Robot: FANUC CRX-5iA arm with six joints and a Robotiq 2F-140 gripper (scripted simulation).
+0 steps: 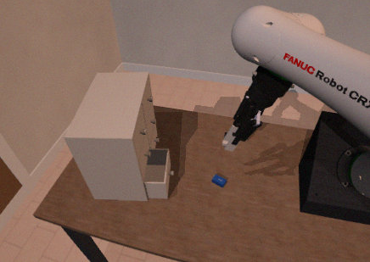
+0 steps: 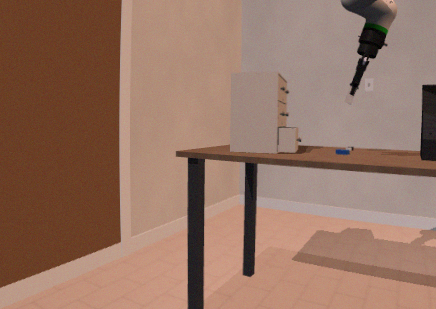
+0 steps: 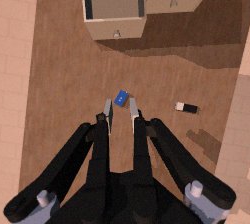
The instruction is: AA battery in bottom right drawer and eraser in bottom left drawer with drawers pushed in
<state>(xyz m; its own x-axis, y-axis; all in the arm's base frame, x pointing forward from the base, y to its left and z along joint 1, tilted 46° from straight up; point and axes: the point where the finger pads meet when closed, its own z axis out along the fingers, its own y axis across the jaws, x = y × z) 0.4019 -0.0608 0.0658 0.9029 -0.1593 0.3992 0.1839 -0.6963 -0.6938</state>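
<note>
Right now the eraser is 2 cm ahead of my hand, 20 cm to the right of it and 23 cm below it. From my hand the other things lie so: orange AA battery (37 cm ahead, 6 cm to the right, 22 cm below); blue AA battery (3 cm ahead, 22 cm below).
</note>
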